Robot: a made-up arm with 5 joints.
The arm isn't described. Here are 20 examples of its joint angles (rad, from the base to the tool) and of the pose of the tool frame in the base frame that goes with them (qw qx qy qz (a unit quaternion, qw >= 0); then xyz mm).
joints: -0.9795 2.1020 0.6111 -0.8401 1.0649
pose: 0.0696 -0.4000 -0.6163 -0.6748 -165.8 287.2 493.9
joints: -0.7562 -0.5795 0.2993 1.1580 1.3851
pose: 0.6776 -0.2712 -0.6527 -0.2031 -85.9 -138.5 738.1
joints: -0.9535 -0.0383 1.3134 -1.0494 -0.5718
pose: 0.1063 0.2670 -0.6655 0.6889 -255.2 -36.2 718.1
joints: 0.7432 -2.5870 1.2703 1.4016 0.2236
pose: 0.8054 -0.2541 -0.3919 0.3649 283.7 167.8 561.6
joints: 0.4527 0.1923 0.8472 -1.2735 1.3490
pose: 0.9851 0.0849 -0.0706 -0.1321 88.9 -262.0 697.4
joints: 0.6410 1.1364 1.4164 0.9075 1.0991
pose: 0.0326 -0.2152 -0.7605 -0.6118 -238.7 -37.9 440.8
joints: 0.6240 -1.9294 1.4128 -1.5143 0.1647
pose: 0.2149 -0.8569 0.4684 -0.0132 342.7 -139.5 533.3
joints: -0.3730 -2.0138 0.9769 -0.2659 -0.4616
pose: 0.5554 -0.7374 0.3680 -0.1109 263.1 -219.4 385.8
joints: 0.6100 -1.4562 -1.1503 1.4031 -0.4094
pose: 0.8762 0.3113 0.2277 -0.2890 306.8 35.6 430.5
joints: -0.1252 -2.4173 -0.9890 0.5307 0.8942
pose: 0.6336 0.7036 0.3114 -0.0812 185.2 112.5 279.1
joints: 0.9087 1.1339 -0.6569 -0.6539 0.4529
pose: 0.5824 -0.0794 -0.8011 0.1126 -80.3 -87.7 808.5
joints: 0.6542 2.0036 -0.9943 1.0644 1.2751
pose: 0.4646 0.1167 0.8003 -0.3605 -172.5 -158.6 450.4
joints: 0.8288 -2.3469 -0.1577 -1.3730 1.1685
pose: 0.1322 -0.1619 0.8520 0.4801 37.5 12.3 258.7
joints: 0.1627 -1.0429 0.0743 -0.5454 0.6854
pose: 0.9717 -0.1217 0.1449 0.1410 358.9 -80.4 543.8
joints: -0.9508 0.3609 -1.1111 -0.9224 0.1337
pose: 0.8478 -0.4169 -0.1132 -0.3076 187.4 -99.0 768.4
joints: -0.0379 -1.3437 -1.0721 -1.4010 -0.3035
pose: 0.7890 -0.2567 0.1144 0.5463 221.3 197.1 434.1
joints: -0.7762 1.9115 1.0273 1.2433 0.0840
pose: 0.8193 0.2409 0.4714 0.2201 42.9 250.4 320.9
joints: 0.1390 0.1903 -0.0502 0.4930 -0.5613
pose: 0.4756 0.0038 -0.5150 -0.7132 -43.5 -204.7 793.4
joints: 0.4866 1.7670 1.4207 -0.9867 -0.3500
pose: 0.3472 0.3940 0.0733 -0.8479 -134.2 -169.8 277.8
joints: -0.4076 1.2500 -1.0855 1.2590 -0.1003
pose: 0.1524 0.1737 -0.9661 -0.1153 -206.9 -1.8 695.0
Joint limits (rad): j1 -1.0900..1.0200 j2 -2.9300..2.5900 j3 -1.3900..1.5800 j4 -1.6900..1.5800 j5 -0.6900..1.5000
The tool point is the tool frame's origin. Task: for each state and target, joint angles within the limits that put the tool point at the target. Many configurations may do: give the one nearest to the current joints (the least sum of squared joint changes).
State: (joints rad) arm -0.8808 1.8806 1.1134 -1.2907 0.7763
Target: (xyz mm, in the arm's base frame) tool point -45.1 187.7 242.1
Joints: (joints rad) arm -0.9054 2.3295 1.5800 -0.8877 0.6063
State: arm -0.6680 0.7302 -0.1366 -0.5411 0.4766
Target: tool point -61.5 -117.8 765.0
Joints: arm -0.8935 0.7996 -0.1703 -1.2698 0.6314
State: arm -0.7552 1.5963 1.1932 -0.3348 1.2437
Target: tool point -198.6 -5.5 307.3
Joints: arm -0.1004 1.9850 1.3093 -1.0479 1.2883
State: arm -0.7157 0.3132 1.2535 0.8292 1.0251
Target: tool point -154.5 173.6 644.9
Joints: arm -0.3911 0.3482 1.2938 1.4582 1.2216
